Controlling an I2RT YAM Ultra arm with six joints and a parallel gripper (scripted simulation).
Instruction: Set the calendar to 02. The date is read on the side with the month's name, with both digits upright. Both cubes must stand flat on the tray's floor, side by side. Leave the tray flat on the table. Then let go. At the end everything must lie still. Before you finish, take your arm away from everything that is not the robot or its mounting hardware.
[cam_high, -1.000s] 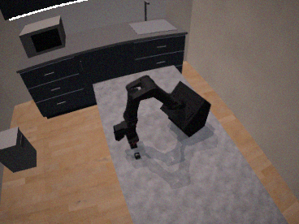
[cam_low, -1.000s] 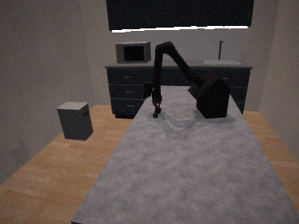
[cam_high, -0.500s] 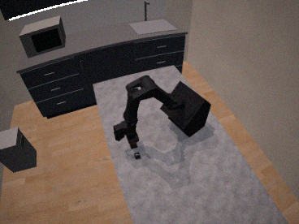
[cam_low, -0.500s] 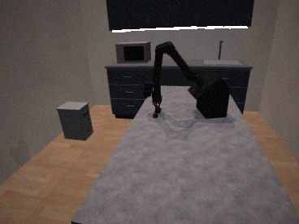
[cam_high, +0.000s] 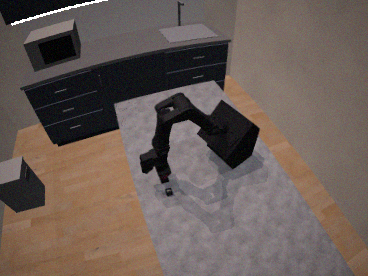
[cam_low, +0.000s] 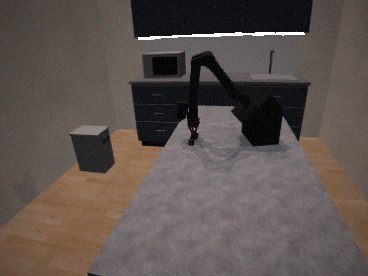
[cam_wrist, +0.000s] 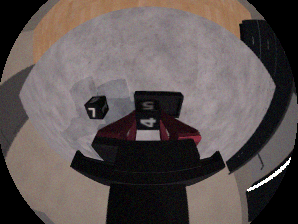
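Right now my hand is right at the dark calendar cube. The rest, counted from my hand: dark tray (2 cm to the right, 3 cm below).
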